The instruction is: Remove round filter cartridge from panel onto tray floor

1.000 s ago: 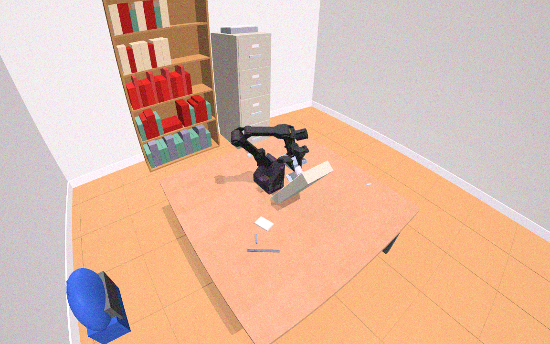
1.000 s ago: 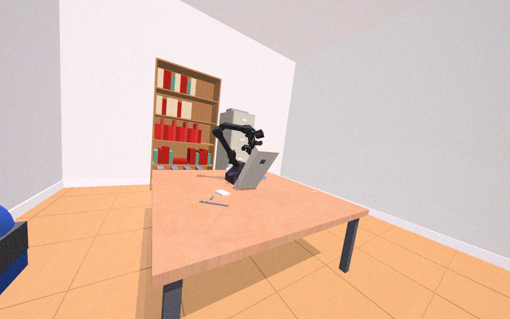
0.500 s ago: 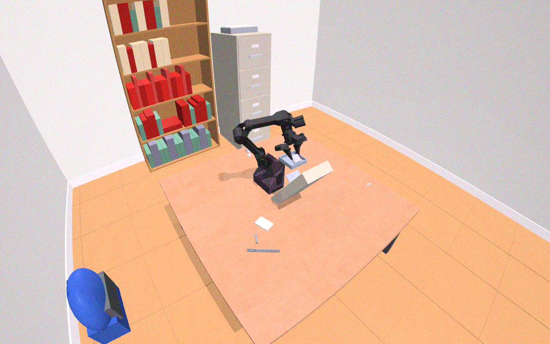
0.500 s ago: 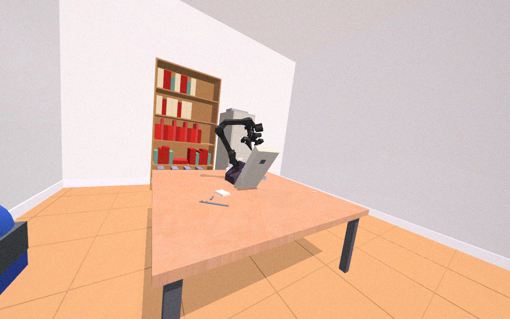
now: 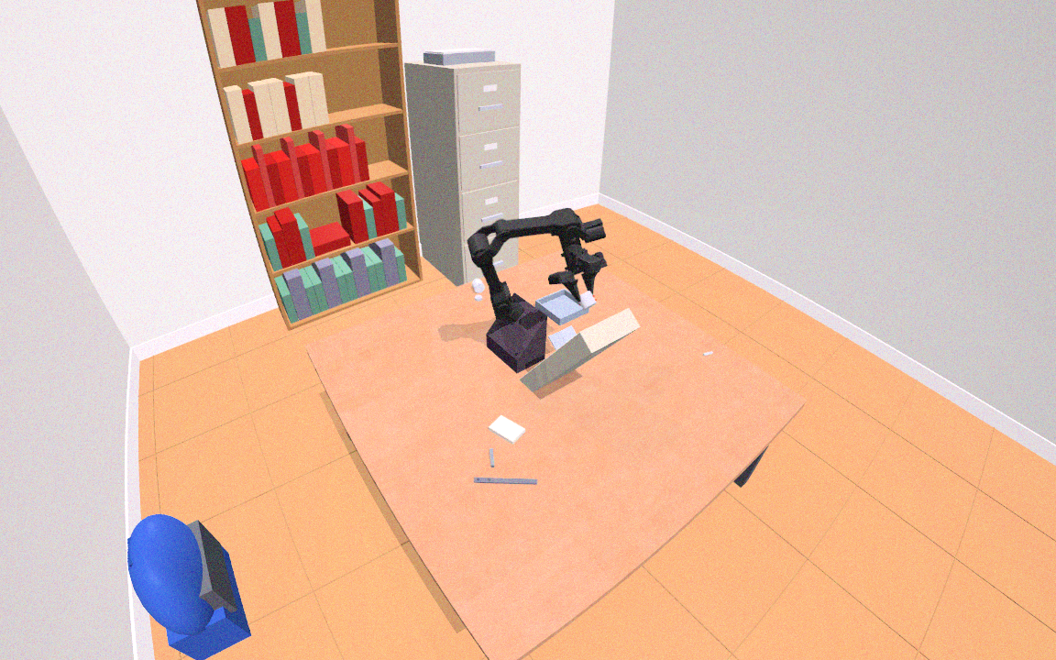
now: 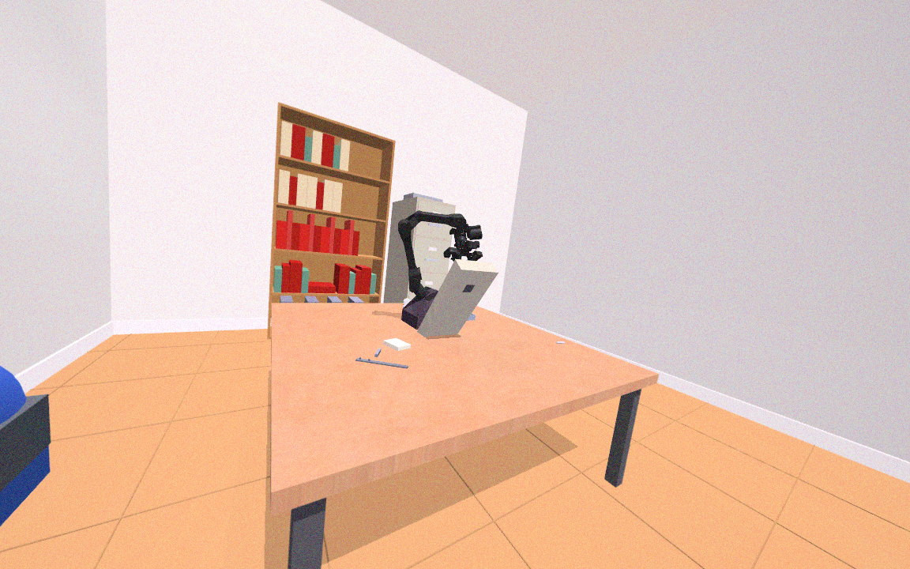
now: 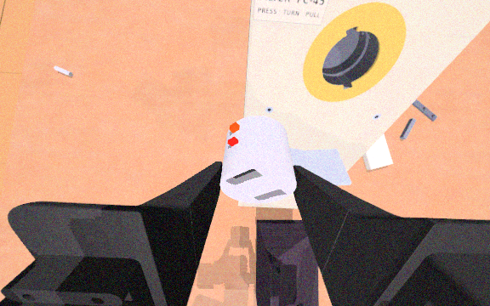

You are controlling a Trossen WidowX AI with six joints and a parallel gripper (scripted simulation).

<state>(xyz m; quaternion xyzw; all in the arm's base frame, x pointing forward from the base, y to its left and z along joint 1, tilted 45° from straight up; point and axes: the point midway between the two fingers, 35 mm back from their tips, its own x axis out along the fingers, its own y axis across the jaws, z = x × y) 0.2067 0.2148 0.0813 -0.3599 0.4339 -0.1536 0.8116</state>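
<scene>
Right now my gripper tip is 33 cm past the blue-grey tray, 29 cm above it and 18 cm to the right of it. From my gripper tip the other things lie so: round filter cartridge (right at my gripper tip); then white pad (32 cm to the right, 29 cm below, 8 cm ahead); then short grey piece (41 cm to the right, 30 cm below, 15 cm ahead).
</scene>
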